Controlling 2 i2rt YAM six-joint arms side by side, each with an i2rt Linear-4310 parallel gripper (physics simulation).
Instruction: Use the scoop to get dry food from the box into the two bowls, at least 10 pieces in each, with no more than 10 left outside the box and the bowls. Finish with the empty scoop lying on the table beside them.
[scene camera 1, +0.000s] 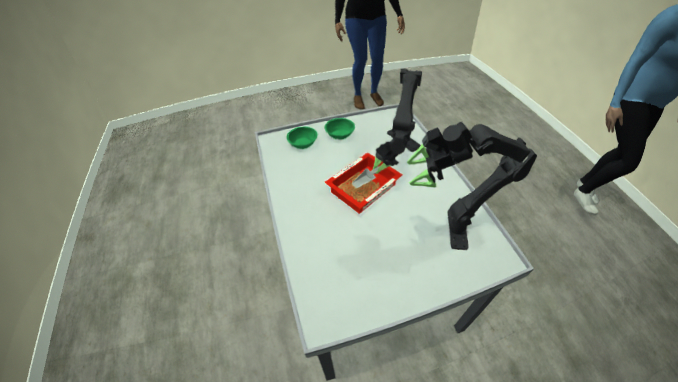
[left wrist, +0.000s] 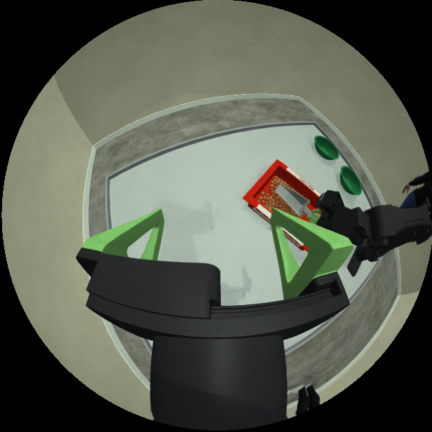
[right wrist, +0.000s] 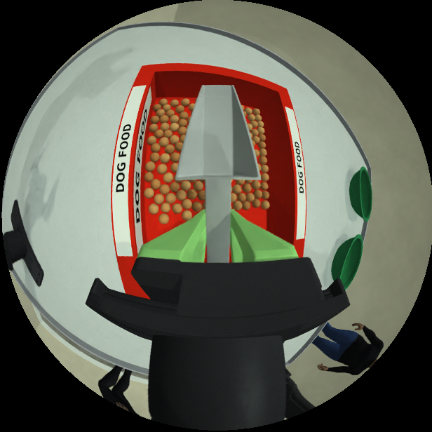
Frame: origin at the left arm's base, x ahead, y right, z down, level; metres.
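Seen in the pictures: left gripper, between the fingertips: (scene camera 1: 408, 173); right gripper, between the fingertips: (scene camera 1: 374, 172); left arm's base, origin of its link: (scene camera 1: 457, 229).
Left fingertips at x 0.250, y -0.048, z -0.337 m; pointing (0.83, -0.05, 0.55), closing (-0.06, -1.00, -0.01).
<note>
Pixels of each thing's top centre, then the offset from my left fingertips to it. "pt": a spot on its surface instead. Level surfaces: height alone.
- red box, a spot on its surface: (scene camera 1: 345, 199) pt dx +0.226, dy +0.138, dz +0.314 m
- grey scoop, centre of its top: (scene camera 1: 369, 171) dx +0.136, dy +0.240, dz +0.239 m
- white table, height of its surface: dz +0.337 m
A red box (scene camera 1: 345, 199) (left wrist: 256, 195) (right wrist: 127, 274) labelled "DOG FOOD" holds many round brown pieces (scene camera 1: 358, 192) (left wrist: 270, 201) (right wrist: 165, 146). My right gripper (scene camera 1: 377, 167) (left wrist: 308, 214) (right wrist: 217, 215) is shut on the handle of the grey scoop (scene camera 1: 363, 178) (left wrist: 292, 198) (right wrist: 212, 135). The scoop is over the food within the box outline; no pieces show in its visible part. Two green bowls, one bowl (scene camera 1: 302, 137) (left wrist: 326, 148) and another bowl (scene camera 1: 340, 128) (left wrist: 350, 180), stand near the far table edge. My left gripper (scene camera 1: 422, 167) (left wrist: 216, 214) is open and empty, right of the box in scene camera 1.
The white table (scene camera 1: 320, 295) has a raised grey rim. The left arm (scene camera 1: 500, 172) reaches over the table's right side in scene camera 1. The right arm (scene camera 1: 406, 107) stands beyond the box. One person (scene camera 1: 367, 45) stands behind the table, another (scene camera 1: 637, 110) to its right.
</note>
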